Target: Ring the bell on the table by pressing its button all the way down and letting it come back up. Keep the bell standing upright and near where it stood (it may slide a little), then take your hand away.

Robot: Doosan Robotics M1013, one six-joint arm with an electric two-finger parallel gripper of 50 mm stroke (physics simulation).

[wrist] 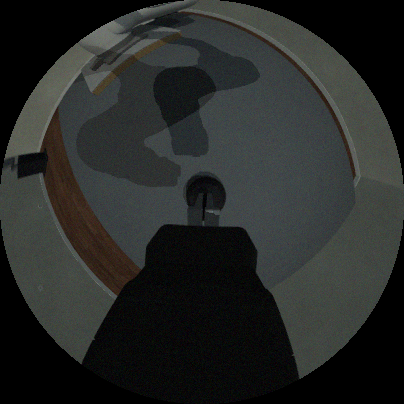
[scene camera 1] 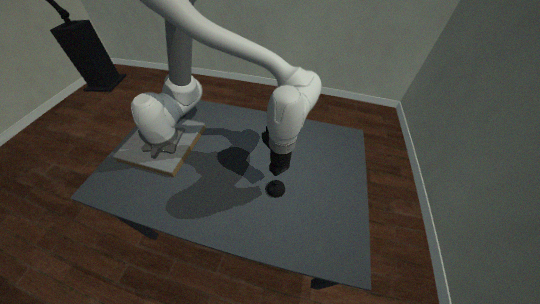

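Seen in the pictures: gripper, fingertip midpoint: (wrist: 204, 201) (scene camera 1: 274, 173); arm's base, origin of the base link: (scene camera 1: 164, 140).
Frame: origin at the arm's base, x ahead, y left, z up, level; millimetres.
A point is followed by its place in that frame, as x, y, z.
The bell (scene camera 1: 275, 189) @(616, -253, -1) (wrist: 194, 186) @(588, -227, -10) is a small, dark, round dome that stands upright on the grey table (scene camera 1: 330, 215) @(863, -344, -42) (wrist: 280, 150) @(679, -31, -42). My gripper (scene camera 1: 276, 174) @(608, -218, 80) (wrist: 204, 201) @(608, -218, 80) is shut and empty, pointing down above the bell. In the scene view a small gap shows between the fingertips and the top of the bell. In the wrist view the fingers overlap the middle and lower part of the dome, so the button is hidden. The button cannot be made out in the scene view either.
The arm's base stands on a light board (scene camera 1: 189, 145) @(151, -27, -1) (wrist: 107, 75) @(132, -130, -7) with a wooden edge, at the table's left. A black pedestal (scene camera 1: 87, 52) (wrist: 32, 165) stands on the floor beyond the table. Arm shadows lie left of the bell.
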